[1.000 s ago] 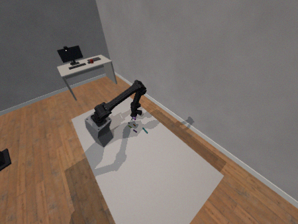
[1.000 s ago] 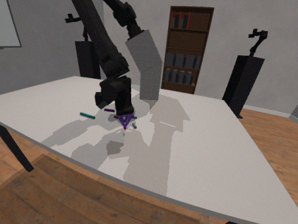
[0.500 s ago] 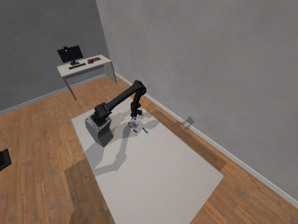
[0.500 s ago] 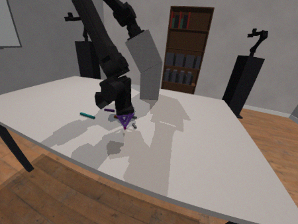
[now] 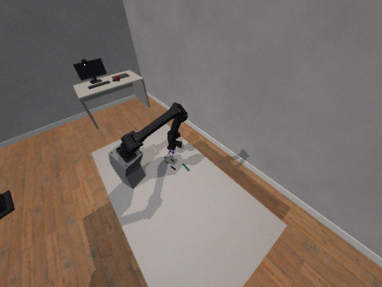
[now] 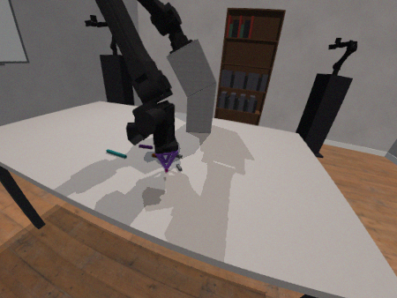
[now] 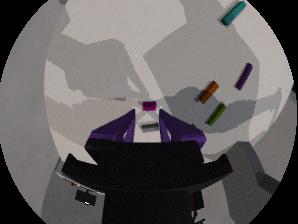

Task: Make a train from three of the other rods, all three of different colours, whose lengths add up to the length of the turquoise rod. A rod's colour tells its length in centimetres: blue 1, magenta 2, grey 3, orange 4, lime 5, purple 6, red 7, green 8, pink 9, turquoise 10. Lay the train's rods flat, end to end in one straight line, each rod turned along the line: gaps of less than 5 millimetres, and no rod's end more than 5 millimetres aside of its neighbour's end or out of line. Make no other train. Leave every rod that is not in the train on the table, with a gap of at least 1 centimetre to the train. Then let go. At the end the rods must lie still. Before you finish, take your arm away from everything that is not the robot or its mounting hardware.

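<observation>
Now: the magenta rod 30 mm below my hand. Round my hand: purple rod 140 mm behind, 130 mm to the right, 30 mm below; lime rod 130 mm behind, 30 mm to the right, 30 mm below; orange rod 80 mm behind, 60 mm to the right, 30 mm below.
</observation>
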